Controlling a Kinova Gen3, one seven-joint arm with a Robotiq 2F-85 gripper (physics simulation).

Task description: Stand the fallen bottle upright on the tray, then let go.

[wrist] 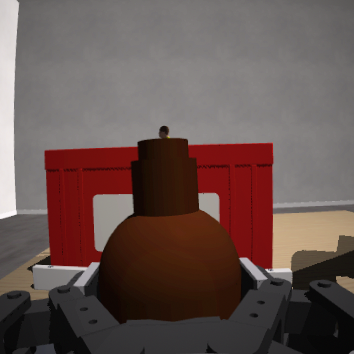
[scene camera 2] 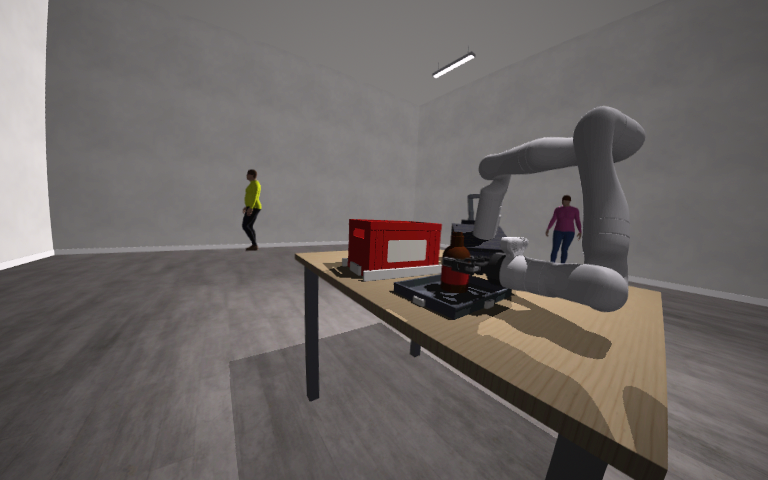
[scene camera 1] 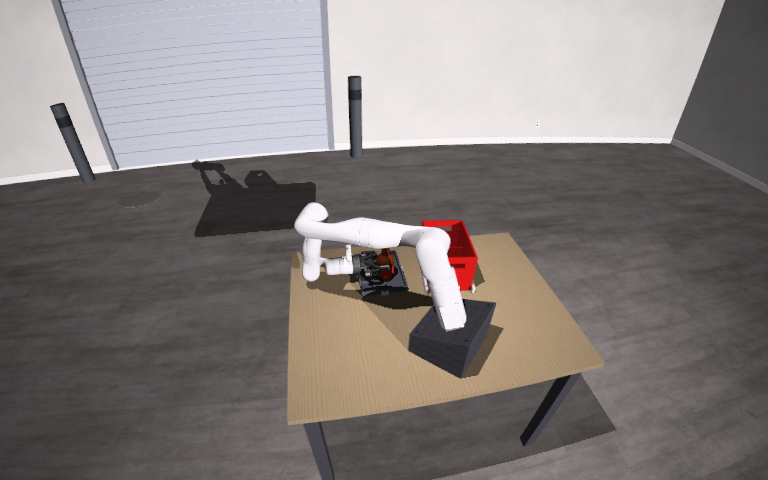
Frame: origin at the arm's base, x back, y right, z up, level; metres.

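Where they show: gripper, fingertip midpoint: [wrist: 170, 276] [scene camera 2: 452, 259] [scene camera 1: 387, 261]; arm's base, origin of the base link: [scene camera 2: 483, 234] [scene camera 1: 453, 321].
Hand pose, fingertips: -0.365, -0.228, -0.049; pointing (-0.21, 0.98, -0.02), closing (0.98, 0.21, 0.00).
Things, the pixels of their top centre, and the offset from my fingertips, as dx, dy, dz. Level surfaces: height alone.
- brown bottle with a red label, middle of its top: [wrist: 166, 139] [scene camera 2: 458, 232] [scene camera 1: 385, 247] +0.002, -0.011, +0.076
- dark tray, middle of its top: [scene camera 2: 454, 284] [scene camera 1: 379, 269] -0.016, -0.034, -0.059
- red crate, middle of its top: [wrist: 163, 151] [scene camera 2: 394, 221] [scene camera 1: 448, 238] -0.057, +0.251, +0.090
- wooden table, its level: dz -0.085
The brown bottle with a red label [scene camera 1: 385, 257] [scene camera 2: 456, 250] [wrist: 167, 255] stands upright within the walls of the dark tray [scene camera 1: 402, 278] [scene camera 2: 439, 308]. Its base is at or very near the tray floor; a small gap cannot be told. My gripper [scene camera 1: 386, 264] [scene camera 2: 456, 263] [wrist: 170, 276] comes in level from the side and is shut on the bottle around its body, below the shoulder. In the wrist view the neck points straight up between the fingers, and the lower body is hidden behind the gripper.
A red crate [scene camera 1: 467, 276] [scene camera 2: 376, 244] [wrist: 65, 215] stands beside the tray, with white brackets at its foot. The arm's base is on a dark angled block [scene camera 1: 437, 339] on the wooden table [scene camera 1: 339, 362]. Two people [scene camera 2: 252, 195] [scene camera 2: 566, 219] are in the background.
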